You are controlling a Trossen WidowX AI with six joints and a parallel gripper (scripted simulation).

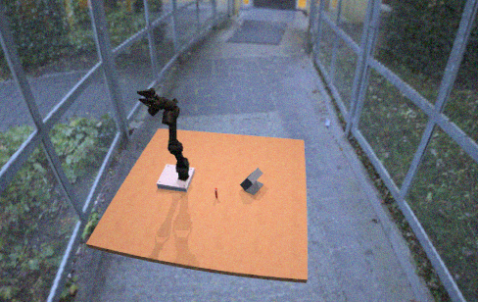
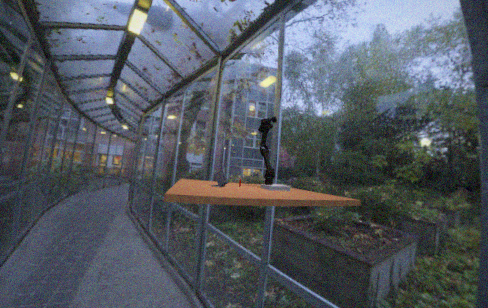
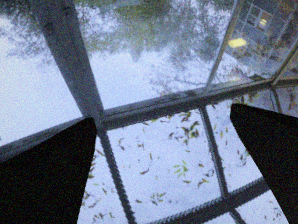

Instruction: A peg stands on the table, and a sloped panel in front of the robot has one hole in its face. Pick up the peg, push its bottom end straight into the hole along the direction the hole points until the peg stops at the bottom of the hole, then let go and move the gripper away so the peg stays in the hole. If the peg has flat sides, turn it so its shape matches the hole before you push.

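My gripper tip is 720 mm above the red peg, 320 mm short of it and 180 mm to the right of it. The rest, counted from my gripper tip: grey sloped panel (710 mm below, 500 mm ahead, 360 mm to the left).
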